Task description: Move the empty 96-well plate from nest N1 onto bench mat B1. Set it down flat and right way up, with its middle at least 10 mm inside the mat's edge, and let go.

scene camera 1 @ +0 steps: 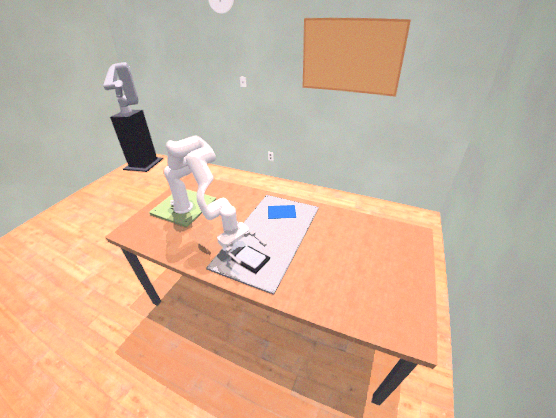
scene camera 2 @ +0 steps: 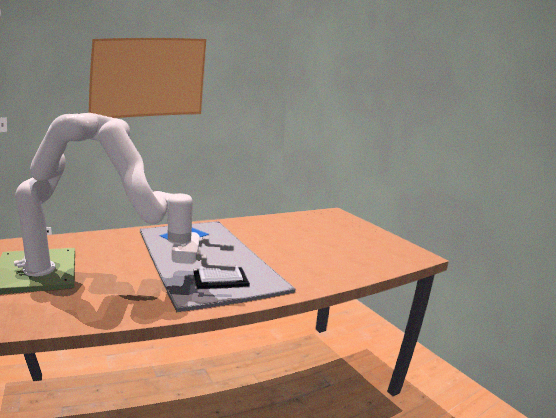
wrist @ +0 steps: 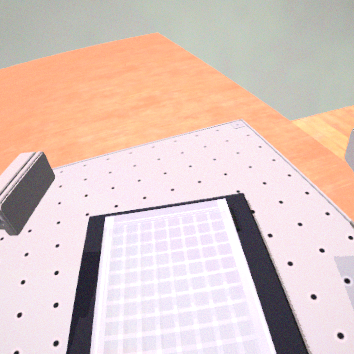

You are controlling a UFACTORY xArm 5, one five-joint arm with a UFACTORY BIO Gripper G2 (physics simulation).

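Places are measured from the arm's base along level axes (x ahead, y left, z up), in millimetres.
Where they show: hand at its tool point: [scene camera 1: 250, 251] [scene camera 2: 227, 257] [wrist: 189, 180]; arm's base at its link origin: [scene camera 1: 183, 207] [scene camera 2: 39, 268].
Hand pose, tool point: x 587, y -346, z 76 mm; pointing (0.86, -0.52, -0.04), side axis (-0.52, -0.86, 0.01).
Each offset is from my tool point to the top centre of the thing. Level surfaces: height alone.
The white 96-well plate {12 mm back, 22 mm left, 57 mm down} [scene camera 1: 254, 259] [scene camera 2: 220, 274] [wrist: 175, 280] sits flat and right way up in the black nest {12 mm back, 22 mm left, 68 mm down} [scene camera 1: 257, 270] [scene camera 2: 225, 285] [wrist: 86, 290]. My gripper [scene camera 1: 252, 253] [scene camera 2: 231, 257] [wrist: 190, 175] is open and empty, with its fingers spread wide above the level of the plate. In the wrist view one finger shows at the left and a sliver of the other at the right edge; the plate's near end is cut off. The blue mat {81 mm down} [scene camera 1: 281, 212] [scene camera 2: 200, 233] lies flat at the far end of the board, partly hidden by the arm in scene camera 2.
The grey perforated board {83 mm down} [scene camera 1: 285, 250] [scene camera 2: 270, 285] [wrist: 150, 175] carries the nest and the blue mat. It lies on the wooden table {96 mm down} [scene camera 1: 370, 270] [scene camera 2: 320, 245] [wrist: 100, 100]. The arm's base stands on a green plate [scene camera 1: 160, 212] [scene camera 2: 65, 257].
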